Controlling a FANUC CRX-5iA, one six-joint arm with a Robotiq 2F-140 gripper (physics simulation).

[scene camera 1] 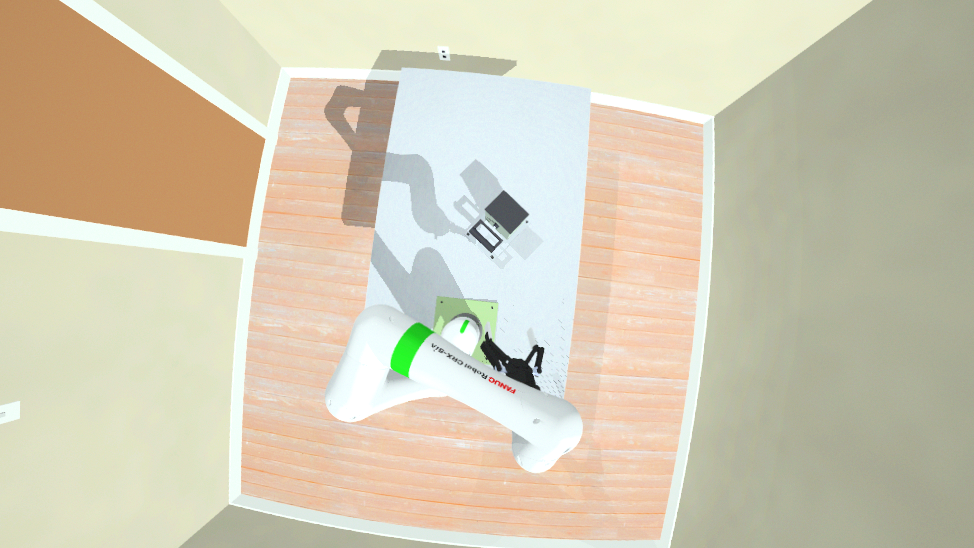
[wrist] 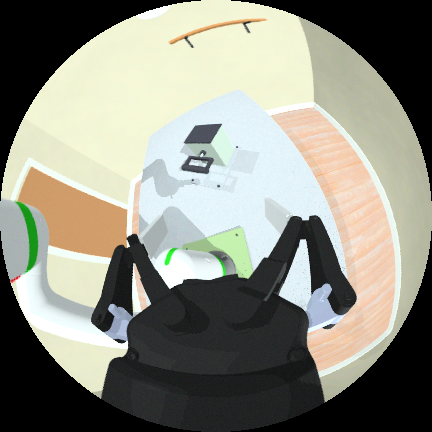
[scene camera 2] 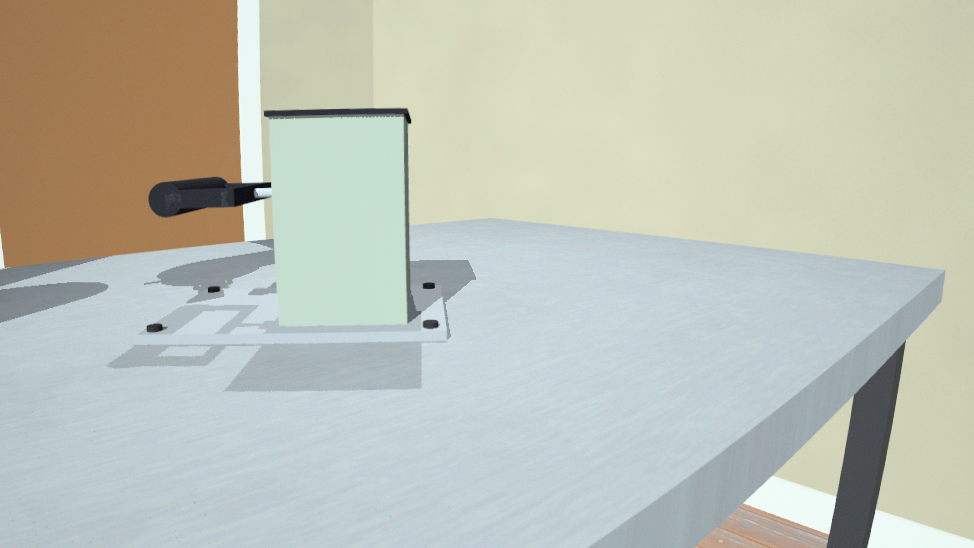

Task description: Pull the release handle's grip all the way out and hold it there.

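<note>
The release handle's black, frame-shaped grip (scene camera 1: 478,240) (scene camera 2: 194,197) (wrist: 195,170) sticks out from one side of a pale green box (scene camera 2: 340,218) (wrist: 226,145) with a dark top. In scene camera 2 it stands level above the table, with a short bit of light rod between grip and box. My gripper (scene camera 1: 510,336) (wrist: 213,215) is wide open and empty. It is well away from the handle, beside the robot's base at the near end of the table. The gripper does not show in scene camera 2.
The box stands on a thin white plate (scene camera 2: 435,332) with dark bolts, on the pale grey table (scene camera 1: 476,115) (scene camera 2: 613,340) (wrist: 280,165). The robot's base sits on a green plate (scene camera 1: 446,308) (wrist: 240,242). A wooden rail (wrist: 217,26) is on the wall.
</note>
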